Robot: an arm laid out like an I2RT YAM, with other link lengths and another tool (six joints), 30 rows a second.
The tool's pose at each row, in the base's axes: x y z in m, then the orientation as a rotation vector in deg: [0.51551 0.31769 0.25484 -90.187 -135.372 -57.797]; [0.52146 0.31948 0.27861 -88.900 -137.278 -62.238]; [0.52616 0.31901 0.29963 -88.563 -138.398 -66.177]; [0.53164 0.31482 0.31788 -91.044 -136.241 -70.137]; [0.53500 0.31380 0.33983 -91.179 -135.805 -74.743]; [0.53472 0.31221 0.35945 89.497 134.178 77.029]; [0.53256 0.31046 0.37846 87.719 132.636 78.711]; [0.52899 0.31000 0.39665 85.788 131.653 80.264]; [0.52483 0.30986 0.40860 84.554 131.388 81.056]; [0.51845 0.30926 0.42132 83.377 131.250 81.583]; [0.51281 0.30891 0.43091 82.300 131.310 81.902]
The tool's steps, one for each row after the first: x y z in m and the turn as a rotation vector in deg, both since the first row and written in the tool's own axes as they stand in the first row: [0.00939 0.01636 -0.01574 -2.987 -0.061 -2.255]; [0.01636 0.02987 -0.03100 -5.780 -0.338 -3.639]; [0.01886 0.04193 -0.04614 -8.877 -0.304 -2.174]; [0.02642 0.05458 -0.06278 -12.034 -0.023 -2.664]; [0.03413 0.06291 -0.07886 -14.291 0.056 -3.554]; [0.04228 0.06932 -0.09504 -16.196 0.057 -4.468]; [0.05169 0.07444 -0.11017 -17.729 0.285 -5.537]; [0.05881 0.07628 -0.12047 -18.410 0.504 -6.268]; [0.06692 0.07646 -0.13218 -18.926 0.625 -7.002]; [0.07348 0.07590 -0.14115 -19.230 0.727 -7.707]
